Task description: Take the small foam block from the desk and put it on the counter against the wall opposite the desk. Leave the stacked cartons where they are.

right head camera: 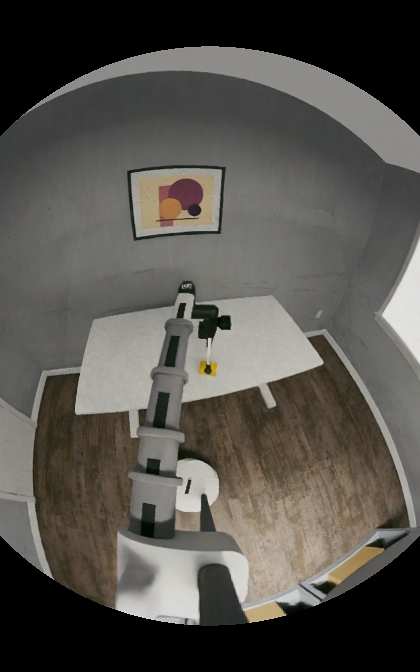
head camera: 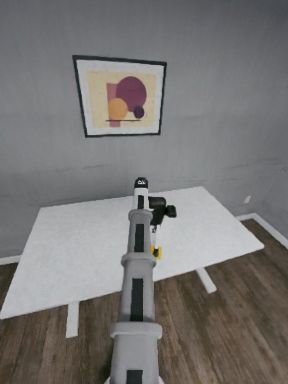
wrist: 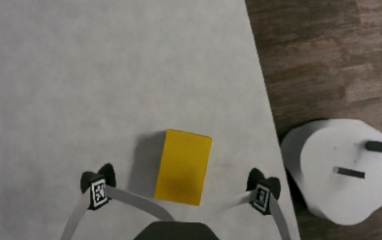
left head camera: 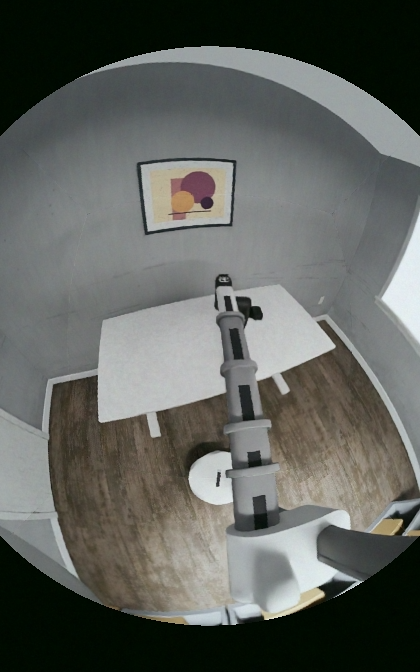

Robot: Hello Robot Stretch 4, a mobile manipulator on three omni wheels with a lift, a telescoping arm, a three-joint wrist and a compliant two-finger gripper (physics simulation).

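Seen in the pictures: hand, its tool point: (right head camera: 207,357) (head camera: 154,242) (wrist: 181,184); robot's base, origin of its link: (right head camera: 190,483) (left head camera: 217,476).
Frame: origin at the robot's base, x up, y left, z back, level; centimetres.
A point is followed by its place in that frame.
Note:
The small yellow foam block (head camera: 160,249) @(x 73.8, y -12.8, z -62.8 cm) (right head camera: 214,365) @(x 73.8, y -12.5, z -62.9 cm) (wrist: 185,162) @(x 73.8, y -9.7, z -62.3 cm) lies on the white desk (head camera: 75,250) @(x 69.3, y 39.1, z -63.1 cm) (left head camera: 150,360) @(x 69.3, y 36.8, z -64.6 cm) (right head camera: 120,360) @(x 69.3, y 42.6, z -64.9 cm) (wrist: 75,75) @(x 69.3, y -21.0, z -79.1 cm), near its front edge. In the left head view the arm hides the block. My gripper (right head camera: 208,370) (wrist: 180,188) @(x 80.8, y -8.8, z -62.6 cm) is open. In the wrist view its fingertips stand wide apart, one to each side of the block's lower part, with space on both sides. The fingers' exact height above the desk is hard to tell. The counter and the stacked cartons cannot be made out clearly.
The extended arm (head camera: 139,280) @(x 120.7, y -0.4, z -23.9 cm) (left head camera: 245,400) @(x 120.7, y 0.0, z -20.9 cm) (right head camera: 161,400) @(x 120.7, y 0.1, z -22.4 cm) reaches over the desk. My white round base (left head camera: 210,477) @(x 18.7, y 5.4, z -0.6 cm) (right head camera: 200,480) @(x 18.7, y -7.7, z -4.1 cm) (wrist: 332,170) @(x 18.7, y -0.1, z -6.7 cm) stands on the floor before it. A framed picture (head camera: 120,100) @(x 145.8, y 15.3, z -120.8 cm) hangs behind. Grey-edged furniture with tan pieces (left head camera: 387,526) (right head camera: 355,562) shows at the lower rims.

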